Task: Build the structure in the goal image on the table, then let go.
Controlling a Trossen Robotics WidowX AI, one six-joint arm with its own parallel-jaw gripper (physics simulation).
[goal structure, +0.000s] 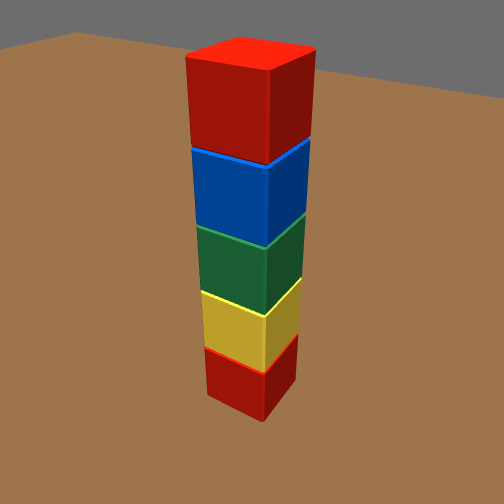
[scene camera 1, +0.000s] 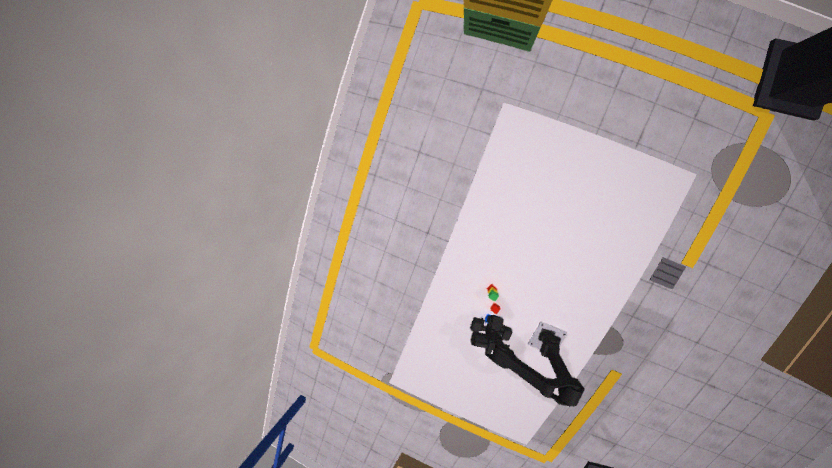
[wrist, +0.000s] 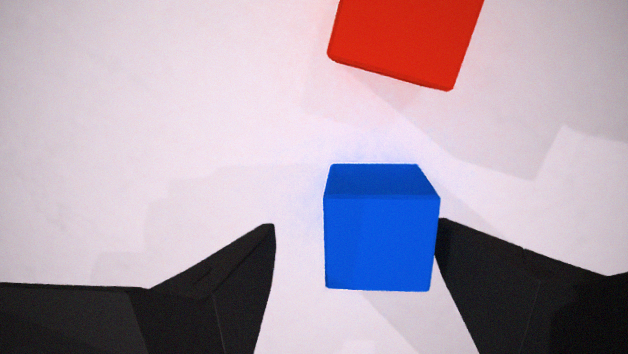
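Where they show: gripper, fingertip midpoint: [wrist: 353, 232]; arm's base, origin of the base link: [scene camera 1: 546, 335].
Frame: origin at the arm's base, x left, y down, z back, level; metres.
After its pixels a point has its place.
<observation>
A blue cube [scene camera 1: 487, 318] [wrist: 380, 242] {x -0.015, y -0.023, z -0.290 m} sits on the white table [scene camera 1: 558, 221] {x -0.548, y 0.010, z -0.114 m}. My gripper [scene camera 1: 491, 323] {x -0.008, y -0.004, z -0.298 m} [wrist: 353, 232] {x -0.008, y -0.004, z -0.298 m} is open over it, with the cube between the fingertips in the wrist view, nearer the right one; I cannot tell if they touch. The gripper partly hides the cube in the scene view. A loose red cube [scene camera 1: 495, 308] {x -0.084, y -0.023, z -0.282 m} [wrist: 405, 40] {x -0.069, y -0.023, z -0.281 m} lies on the table beyond the blue one, apart from it. Farther on, a green cube [scene camera 1: 493, 296] {x -0.168, y -0.089, z -0.323 m} is at the top of a stack, with slivers of yellow and of another red cube [scene camera 1: 491, 287] {x -0.186, y -0.031, z -0.330 m} showing behind it.
The arm [scene camera 1: 523, 372] {x -0.016, y -0.335, z -0.204 m} bends out past the table's right edge, from a base plate [scene camera 1: 534, 340] {x 0.043, y 0.001, z -0.047 m} right of the cubes. Green and yellow crates [scene camera 1: 500, 30] stand on the floor beyond the table's far end. A blue frame [scene camera 1: 280, 423] stands at the lower left.
</observation>
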